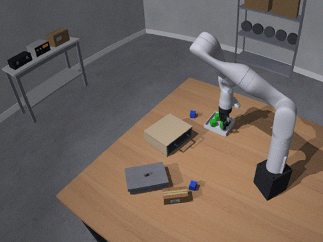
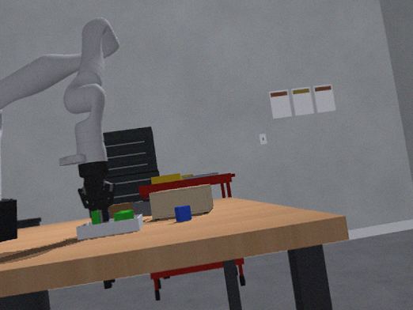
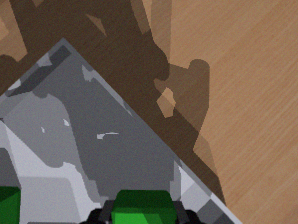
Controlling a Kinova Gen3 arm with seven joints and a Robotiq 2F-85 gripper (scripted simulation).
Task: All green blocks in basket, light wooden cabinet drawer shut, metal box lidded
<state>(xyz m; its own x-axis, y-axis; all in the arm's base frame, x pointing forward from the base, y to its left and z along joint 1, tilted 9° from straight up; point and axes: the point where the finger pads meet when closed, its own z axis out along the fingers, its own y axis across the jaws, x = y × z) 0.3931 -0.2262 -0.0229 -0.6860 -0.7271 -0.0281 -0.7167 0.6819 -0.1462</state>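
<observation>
Right now the white basket is 3 cm ahead of my hand, 3 cm to the right of it and 3 cm below it. Round my hand: cardboard box (3 cm behind, 53 cm to the left); then drawer (20 cm ahead, 23 cm to the left); then light wooden cabinet (21 cm ahead, 23 cm to the left).
</observation>
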